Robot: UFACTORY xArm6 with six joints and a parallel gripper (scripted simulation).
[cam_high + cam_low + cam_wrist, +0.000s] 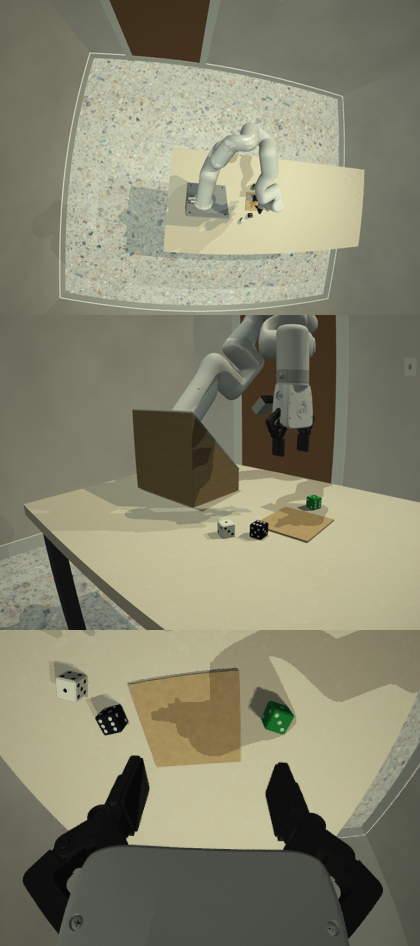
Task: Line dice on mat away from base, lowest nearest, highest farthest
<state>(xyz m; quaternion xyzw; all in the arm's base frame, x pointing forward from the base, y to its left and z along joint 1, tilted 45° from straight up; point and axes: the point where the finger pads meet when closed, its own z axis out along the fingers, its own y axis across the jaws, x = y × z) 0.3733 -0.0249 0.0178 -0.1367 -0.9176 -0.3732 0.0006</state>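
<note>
Now: the white die 180 mm to the right of my hand, 150 mm below it and 60 mm behind it. Also, from my hand: black die (150 mm below, 140 mm to the right); green die (150 mm below, 80 mm to the left, 40 mm ahead); brown mat (160 mm below, 40 mm to the right, 40 mm ahead).
</note>
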